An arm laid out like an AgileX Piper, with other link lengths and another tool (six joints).
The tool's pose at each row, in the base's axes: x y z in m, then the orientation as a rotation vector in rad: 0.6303, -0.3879, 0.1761, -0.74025, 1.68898, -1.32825; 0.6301, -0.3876, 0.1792, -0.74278, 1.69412, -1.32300; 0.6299, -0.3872, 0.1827, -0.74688, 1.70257, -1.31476; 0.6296, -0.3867, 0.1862, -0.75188, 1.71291, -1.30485; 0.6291, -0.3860, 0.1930, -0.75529, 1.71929, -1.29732; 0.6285, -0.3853, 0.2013, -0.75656, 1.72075, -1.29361; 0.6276, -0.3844, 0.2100, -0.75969, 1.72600, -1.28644; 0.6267, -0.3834, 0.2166, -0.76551, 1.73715, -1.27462; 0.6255, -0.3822, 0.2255, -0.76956, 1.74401, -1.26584; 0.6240, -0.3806, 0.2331, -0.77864, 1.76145, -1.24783; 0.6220, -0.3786, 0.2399, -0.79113, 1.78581, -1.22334; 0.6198, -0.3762, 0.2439, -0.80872, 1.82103, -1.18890
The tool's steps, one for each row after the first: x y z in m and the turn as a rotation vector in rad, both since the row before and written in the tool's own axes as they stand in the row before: -0.0009, -0.0029, -0.0006, -0.00619, 0.00020, 0.00100; -0.0011, -0.0033, -0.0007, -0.01000, 0.00058, 0.00144; -0.0012, -0.0032, -0.0008, -0.01216, 0.00085, 0.00164; -0.0021, -0.0063, -0.0015, -0.00823, -0.00027, 0.00155; -0.0025, -0.0078, -0.0018, -0.00292, -0.00122, 0.00111; -0.0026, -0.0081, -0.0023, -0.00732, -0.00078, 0.00157; -0.0022, -0.0060, -0.0021, -0.01378, 0.00038, 0.00200; -0.0028, -0.0081, -0.0029, -0.00932, -0.00063, 0.00170; -0.0027, -0.0067, -0.0032, -0.02137, 0.00106, 0.00273; -0.0026, -0.0058, -0.0038, -0.02950, 0.00214, 0.00340; -0.0021, -0.0029, -0.0038, -0.04205, 0.00423, 0.00433
